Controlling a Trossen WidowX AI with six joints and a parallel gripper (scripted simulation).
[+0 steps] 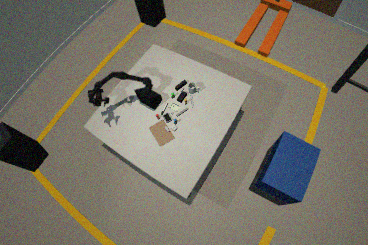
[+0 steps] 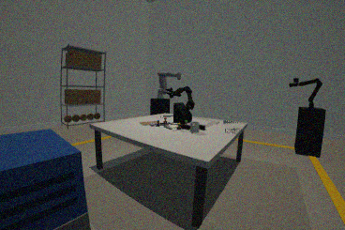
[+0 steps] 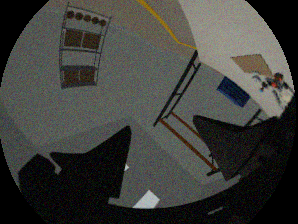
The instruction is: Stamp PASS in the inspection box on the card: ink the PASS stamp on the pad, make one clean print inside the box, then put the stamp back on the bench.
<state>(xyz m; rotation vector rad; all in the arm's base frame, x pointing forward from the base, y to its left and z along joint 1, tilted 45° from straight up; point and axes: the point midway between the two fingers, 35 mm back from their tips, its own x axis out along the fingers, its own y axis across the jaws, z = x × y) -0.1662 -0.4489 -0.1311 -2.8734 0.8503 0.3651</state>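
The green stamp lies 340 mm ahead of my gripper tip, 570 mm to the left of it and 340 mm below it. The rest, counted from my gripper tip: blue stamp 530 mm ahead, 350 mm to the left, 340 mm below; then light cylinder 350 mm ahead, 390 mm to the left, 350 mm below; then dark ink pad 440 mm ahead, 340 mm to the left, 360 mm below.
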